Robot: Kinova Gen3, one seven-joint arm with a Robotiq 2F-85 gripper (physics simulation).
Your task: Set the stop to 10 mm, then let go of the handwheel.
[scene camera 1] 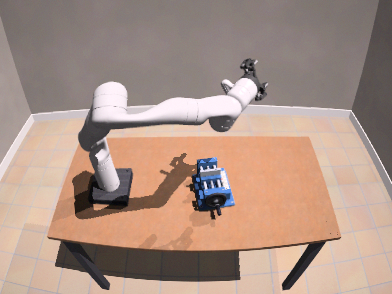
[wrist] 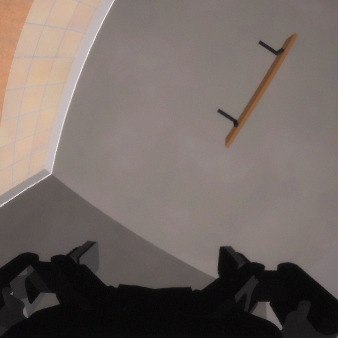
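Observation:
A blue device with silver rods stands on the table in the scene view. Its black round handwheel is at the front, with a dark handle sticking out toward the table's front edge. A grey crossbar, perhaps the stop, lies across the rods near the back. A pale strip runs along the right side; its markings are too small to read. My gripper is open and empty, raised high and apart from the device. The device does not show in the wrist view.
The device stands near the middle of the wooden table. The arm's dark base stands at the table's left, and the white arm reaches across above the table's back. In the wrist view, a wooden shelf with two black brackets is on the grey wall.

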